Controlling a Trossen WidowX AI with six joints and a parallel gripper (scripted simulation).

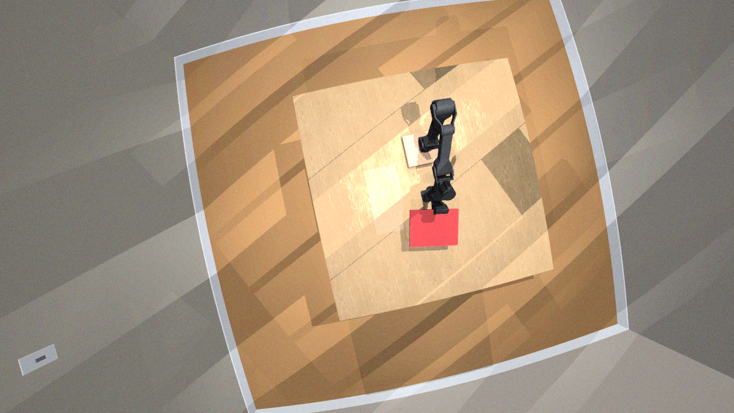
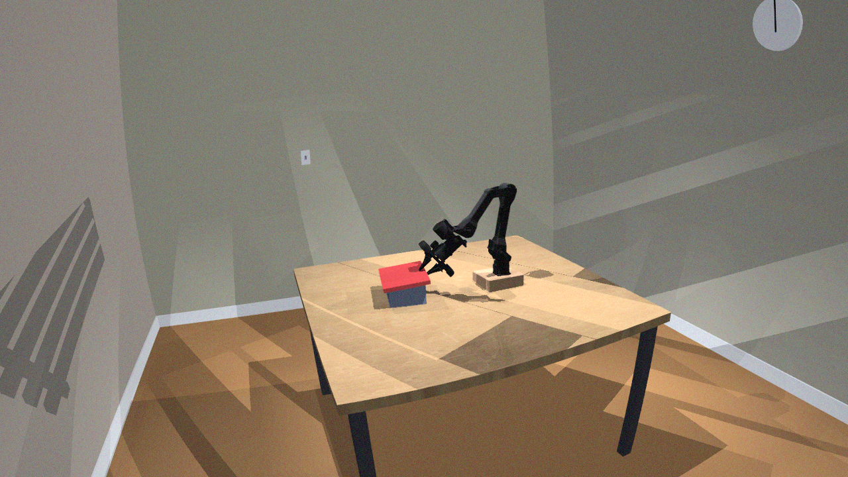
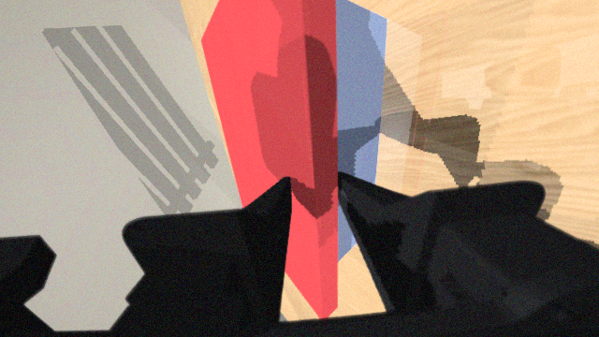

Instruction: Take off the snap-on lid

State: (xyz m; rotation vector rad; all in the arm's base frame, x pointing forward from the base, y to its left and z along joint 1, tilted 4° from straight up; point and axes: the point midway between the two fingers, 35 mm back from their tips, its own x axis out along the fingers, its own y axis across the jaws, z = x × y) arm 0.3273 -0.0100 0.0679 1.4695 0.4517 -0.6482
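Now: the red lid 80 mm ahead of my gripper tip and 10 mm to the right of it. Also, from my gripper tip: blue storage box (70 mm ahead, 10 mm to the right, 50 mm below).
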